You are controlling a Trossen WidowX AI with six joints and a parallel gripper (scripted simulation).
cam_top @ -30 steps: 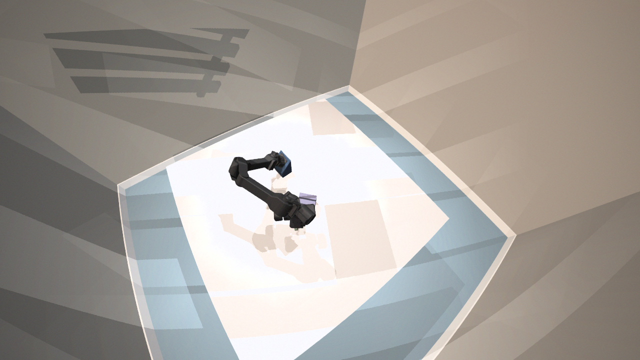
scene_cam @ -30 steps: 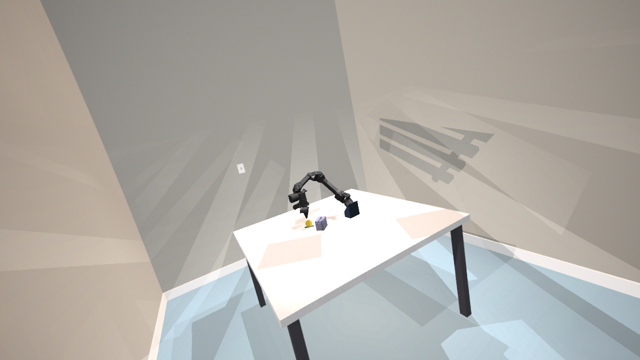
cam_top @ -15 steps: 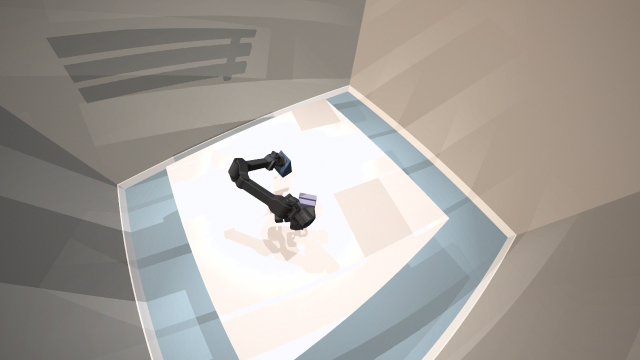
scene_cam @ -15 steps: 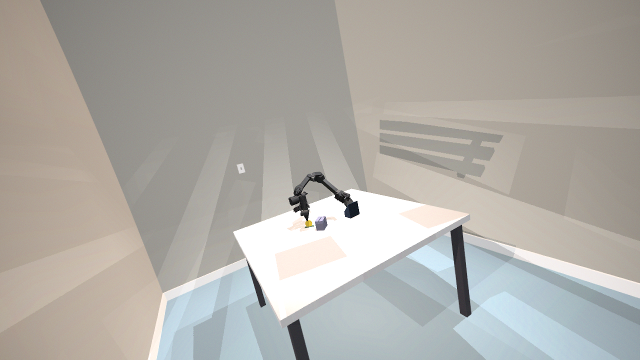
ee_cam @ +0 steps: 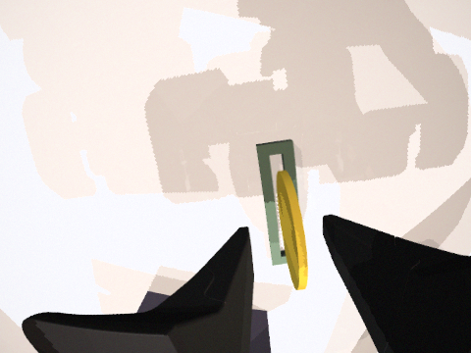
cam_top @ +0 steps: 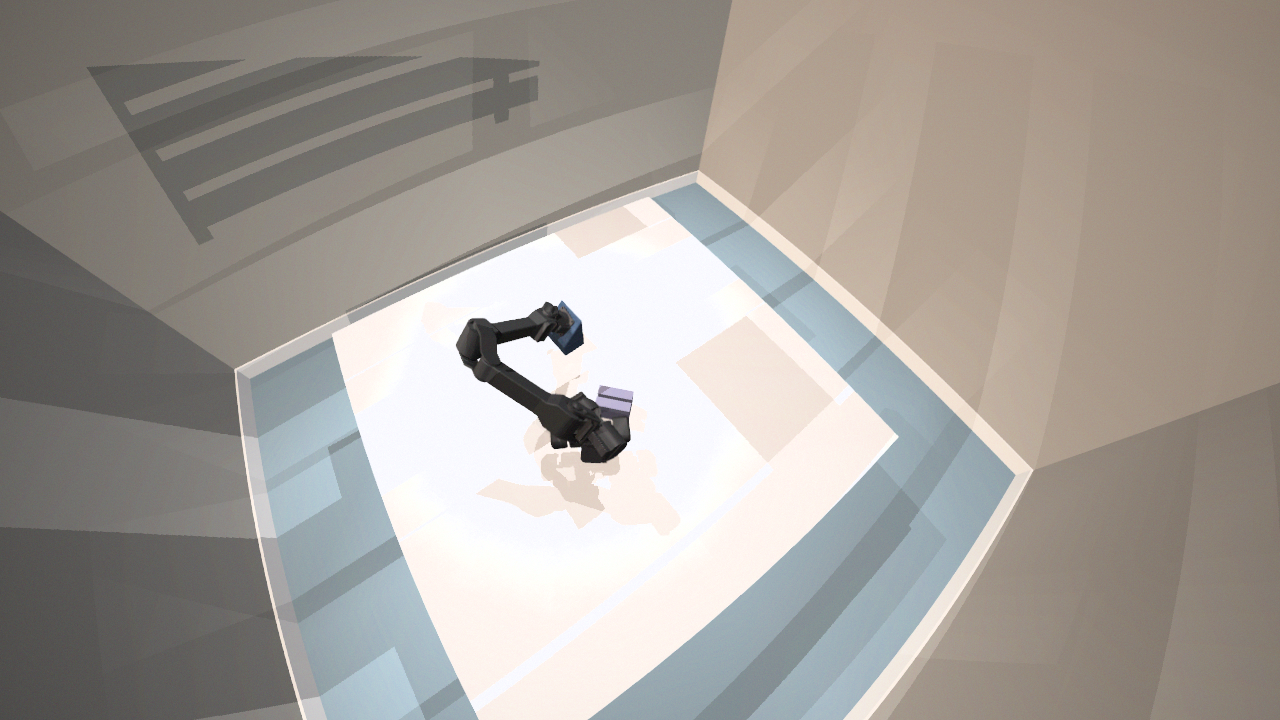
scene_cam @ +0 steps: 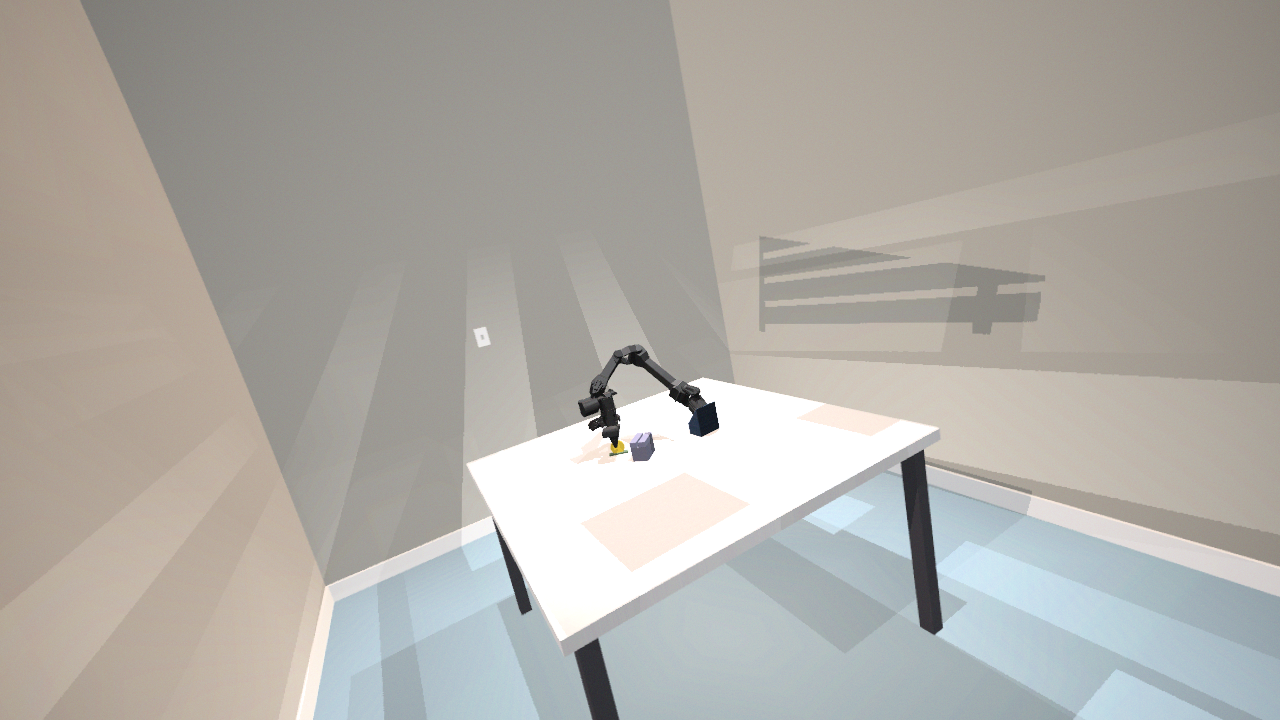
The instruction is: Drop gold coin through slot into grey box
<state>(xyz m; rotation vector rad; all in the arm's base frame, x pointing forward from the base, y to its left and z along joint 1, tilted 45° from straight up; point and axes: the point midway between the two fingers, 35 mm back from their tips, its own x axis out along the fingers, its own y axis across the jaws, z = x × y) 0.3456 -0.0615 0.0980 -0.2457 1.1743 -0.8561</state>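
The gold coin lies 1 cm below my gripper tip.
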